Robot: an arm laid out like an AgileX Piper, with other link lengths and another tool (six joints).
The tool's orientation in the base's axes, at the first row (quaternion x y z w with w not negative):
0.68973, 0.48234, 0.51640, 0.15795
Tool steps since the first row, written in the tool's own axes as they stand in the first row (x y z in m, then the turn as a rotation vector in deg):
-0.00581, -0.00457, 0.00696, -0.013, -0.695, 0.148
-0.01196, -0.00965, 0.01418, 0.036, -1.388, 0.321
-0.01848, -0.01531, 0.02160, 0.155, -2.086, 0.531
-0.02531, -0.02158, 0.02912, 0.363, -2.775, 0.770
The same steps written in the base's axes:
0.00372, -0.00065, -0.00943, -0.221, 0.368, -0.567
0.00740, -0.00126, -0.01952, -0.419, 0.793, -1.107
0.01096, -0.00183, -0.03031, -0.588, 1.289, -1.628
0.01431, -0.00235, -0.04176, -0.727, 1.862, -2.105

